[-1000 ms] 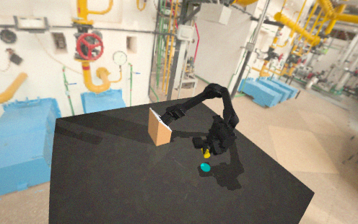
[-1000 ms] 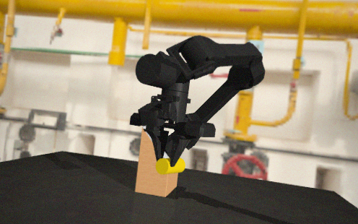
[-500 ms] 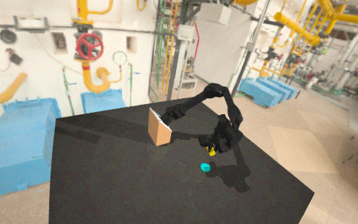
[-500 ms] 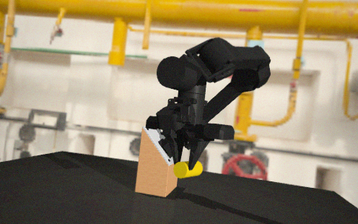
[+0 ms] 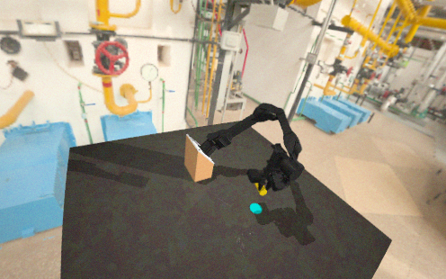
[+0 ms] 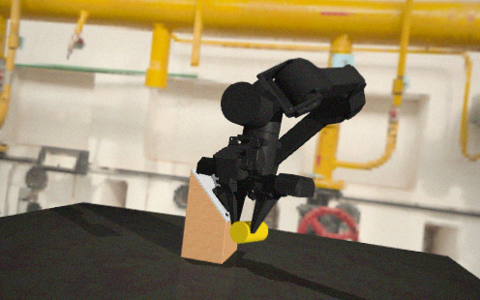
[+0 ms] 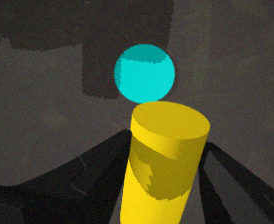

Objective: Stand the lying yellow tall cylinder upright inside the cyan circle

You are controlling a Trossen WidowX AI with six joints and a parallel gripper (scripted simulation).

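Now: the cyan circle 130 mm below my gripper tip and 10 mm to the left of it. Round my gripper tip: yellow cylinder (20 mm behind, 10 mm to the left).
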